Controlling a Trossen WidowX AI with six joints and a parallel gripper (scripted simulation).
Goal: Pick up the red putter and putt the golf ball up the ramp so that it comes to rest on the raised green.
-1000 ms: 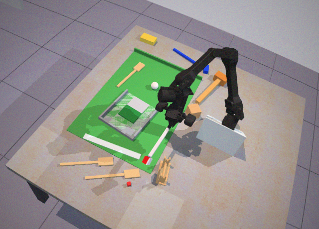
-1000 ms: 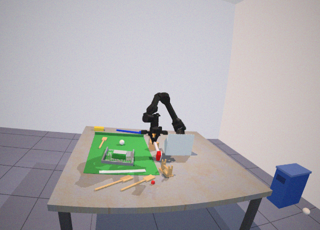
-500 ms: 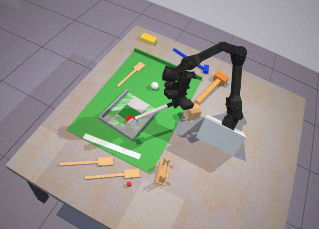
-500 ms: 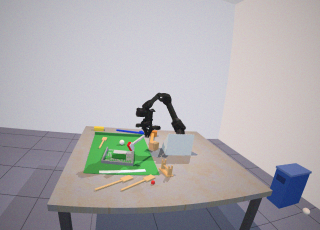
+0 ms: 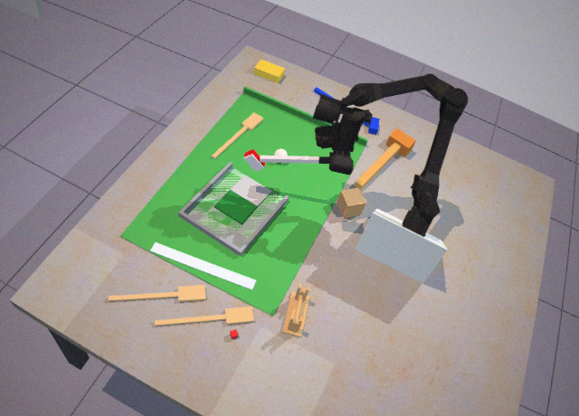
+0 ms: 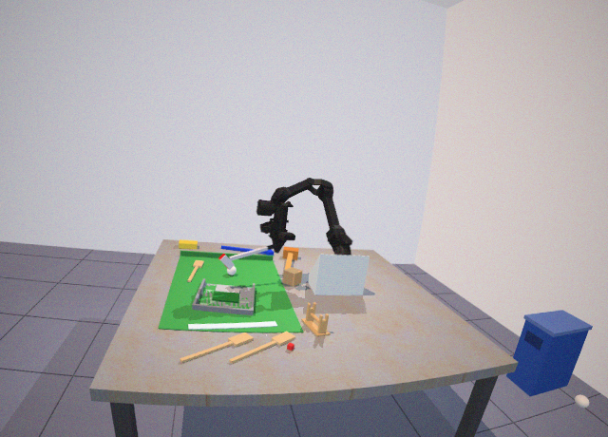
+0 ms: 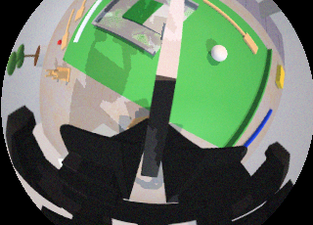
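My gripper tip is 11 cm above the tan block, 8 cm past it and 2 cm to the left of it. Also, from my gripper tip: red putter: 10 cm ahead, 6 cm to the left; then white golf ball: 19 cm ahead, 12 cm below, 4 cm to the right; then grey walled platform: 22 cm to the left, 19 cm ahead, 13 cm below.
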